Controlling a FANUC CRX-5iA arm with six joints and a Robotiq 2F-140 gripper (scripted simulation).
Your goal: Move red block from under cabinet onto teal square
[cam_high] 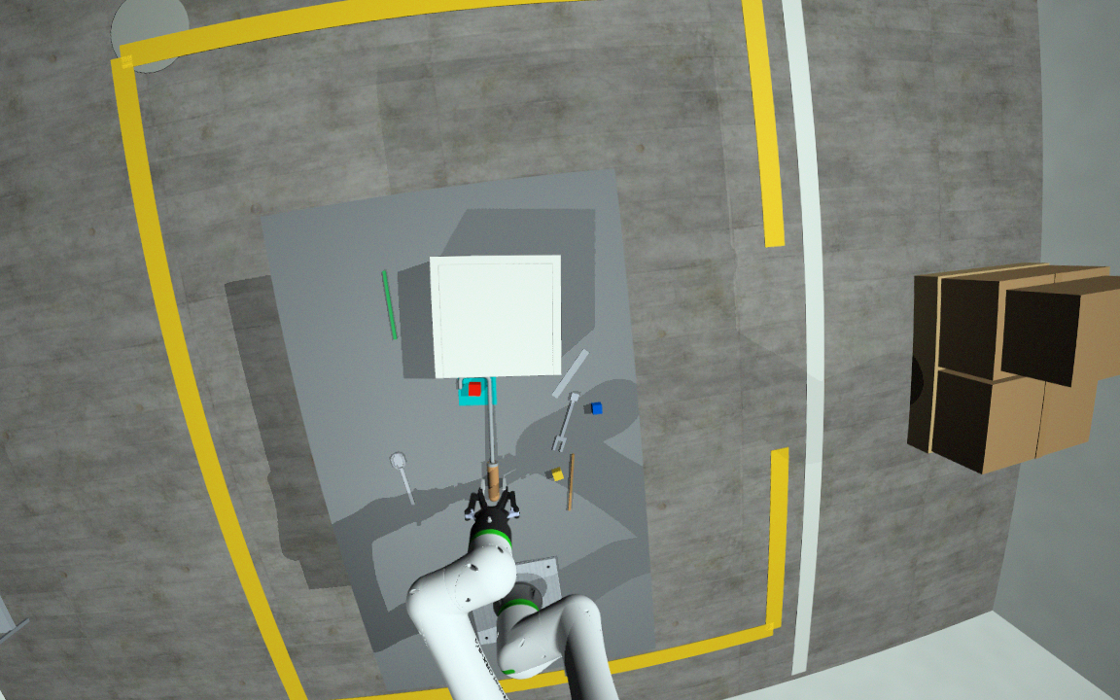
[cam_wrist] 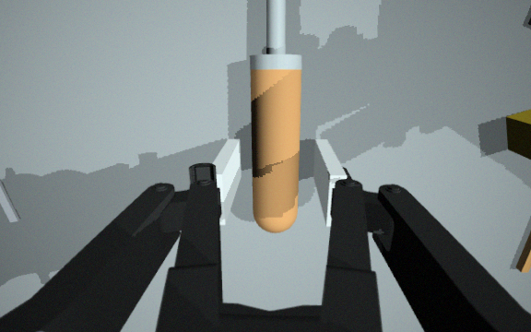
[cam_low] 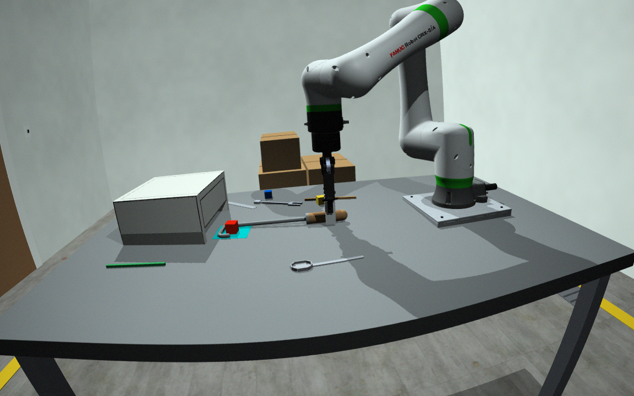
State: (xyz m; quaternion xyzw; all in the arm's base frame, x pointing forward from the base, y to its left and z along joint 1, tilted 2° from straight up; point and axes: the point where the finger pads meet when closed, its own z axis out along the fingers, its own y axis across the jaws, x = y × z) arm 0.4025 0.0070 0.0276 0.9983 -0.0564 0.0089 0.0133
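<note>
My gripper is now 14 cm short of the long grey hook tool, 3 cm above it and 2 cm to the right of it. Also, from my hand: fork wrench 22 cm to the right, 15 cm ahead, 3 cm below; yellow block 18 cm to the right, 3 cm below; brown stick 21 cm to the right, 4 cm behind, 3 cm below.
</note>
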